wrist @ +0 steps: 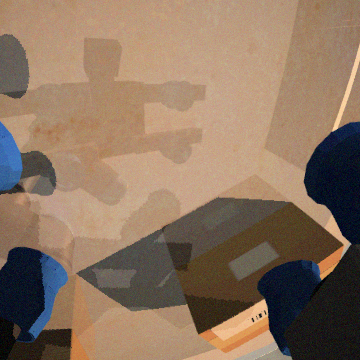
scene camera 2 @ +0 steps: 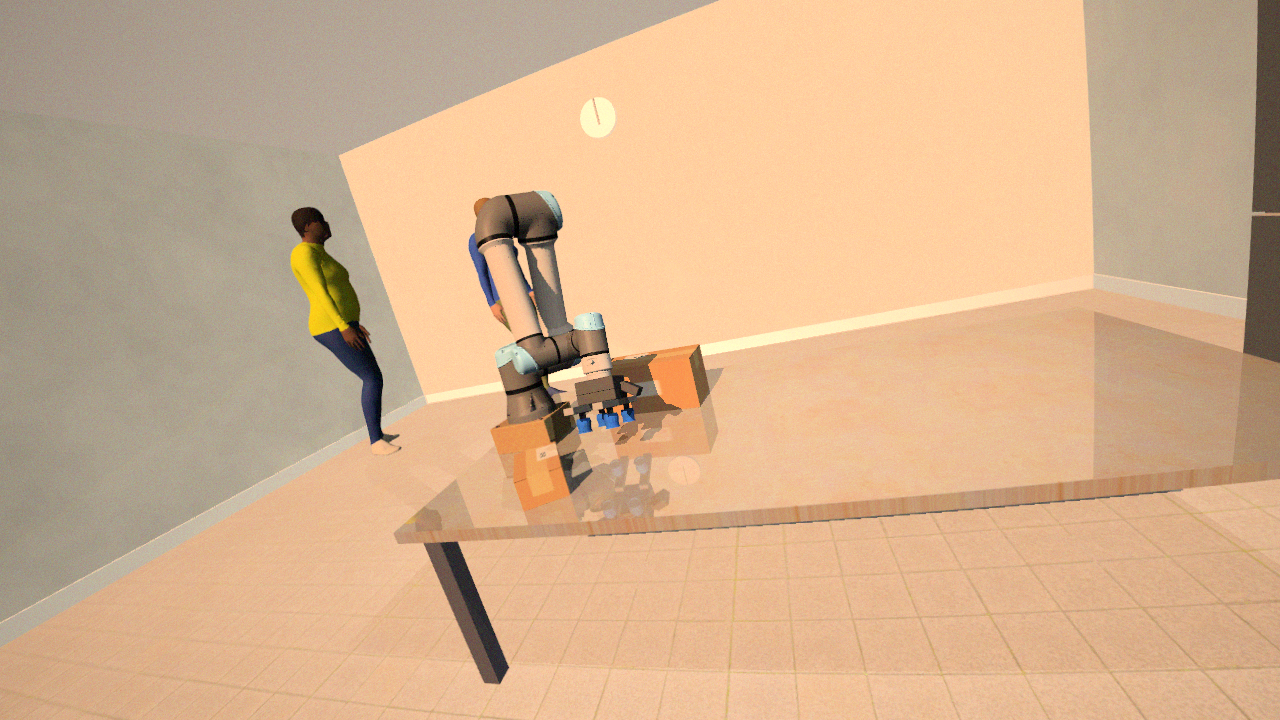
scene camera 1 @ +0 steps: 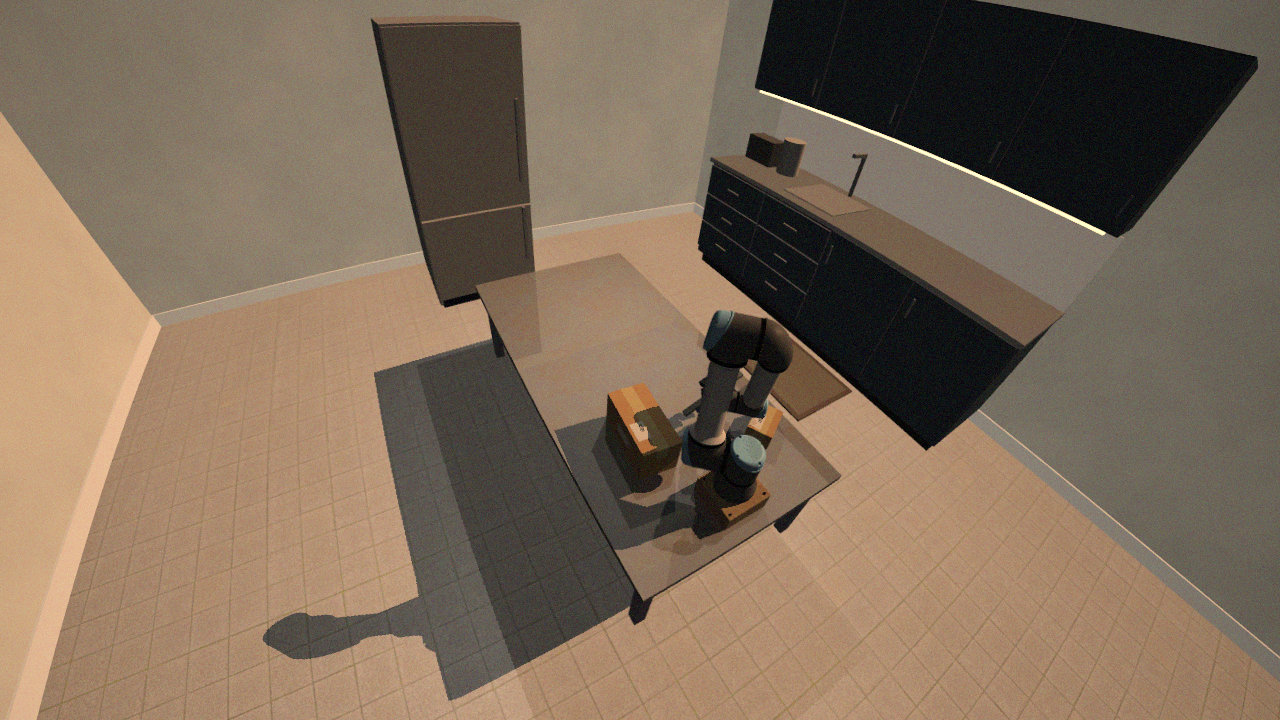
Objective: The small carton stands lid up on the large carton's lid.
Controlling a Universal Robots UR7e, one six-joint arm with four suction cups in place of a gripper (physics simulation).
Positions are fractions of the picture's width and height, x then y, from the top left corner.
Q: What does the small carton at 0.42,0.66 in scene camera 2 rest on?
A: The table.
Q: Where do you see a large carton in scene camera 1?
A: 0.51,0.61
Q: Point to a large carton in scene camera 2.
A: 0.53,0.53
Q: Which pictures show the small carton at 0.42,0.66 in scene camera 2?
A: The wrist view, scene camera 2 and scene camera 1: all of them.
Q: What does my suction head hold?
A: Nothing.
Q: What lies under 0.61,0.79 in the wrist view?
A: A small carton.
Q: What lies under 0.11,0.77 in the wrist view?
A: My suction head.
